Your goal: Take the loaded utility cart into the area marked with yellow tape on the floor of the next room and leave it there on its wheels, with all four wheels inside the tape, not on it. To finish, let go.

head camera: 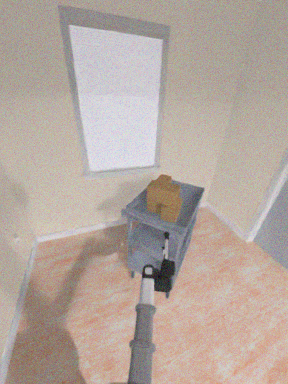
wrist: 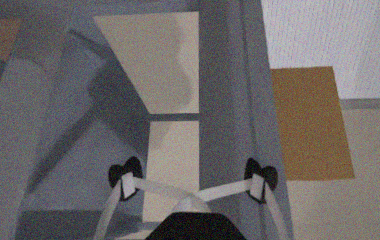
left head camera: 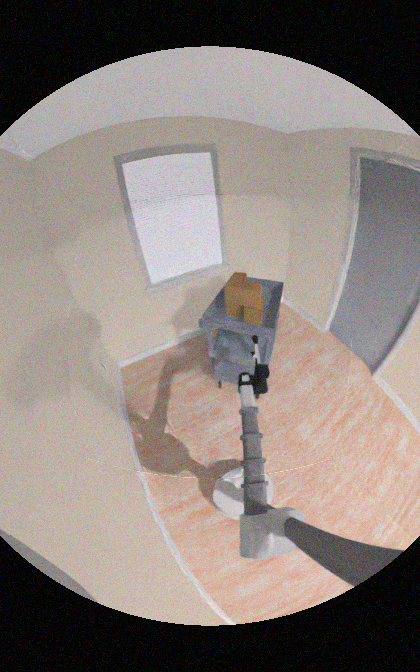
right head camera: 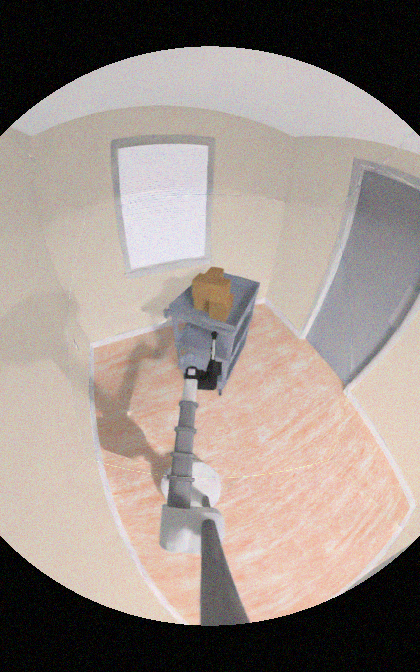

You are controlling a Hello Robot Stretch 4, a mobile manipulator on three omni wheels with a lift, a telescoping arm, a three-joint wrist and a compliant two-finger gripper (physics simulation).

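The grey-blue utility cart stands upright near the far wall, close to the corner. Brown boxes sit on its top tray. My gripper is open, with its fingers apart one above the other, at the cart's near end just below the tray rim. In the wrist view part of the cart's frame lies behind the gap between the fingertips. Contact with it cannot be told. The yellow tape area cannot be made out in these views.
A window is in the wall behind the cart. A grey doorway opening is to the right. A wall with a white baseboard runs along the left. My extended arm reaches over the floor.
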